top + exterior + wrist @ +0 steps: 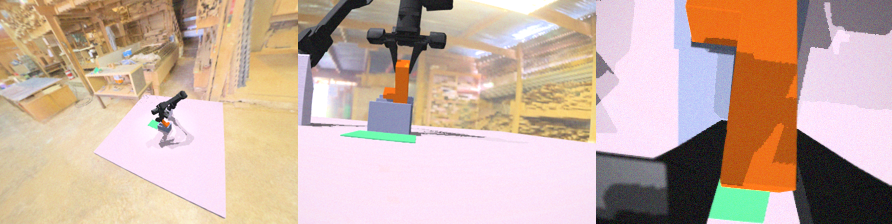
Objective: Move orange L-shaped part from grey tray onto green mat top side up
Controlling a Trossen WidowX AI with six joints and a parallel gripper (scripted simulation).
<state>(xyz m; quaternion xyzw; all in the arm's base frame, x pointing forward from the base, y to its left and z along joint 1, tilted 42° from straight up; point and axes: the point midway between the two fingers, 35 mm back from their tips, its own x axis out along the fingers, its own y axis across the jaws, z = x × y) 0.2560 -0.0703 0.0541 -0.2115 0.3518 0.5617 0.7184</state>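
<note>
Now: gripper tip 15 cm above the green mat, 14 cm to the left of it and 5 cm past it. Round my gripper tip: orange L-shaped part (4 cm to the left, 3 cm below, 1 cm behind).
</note>
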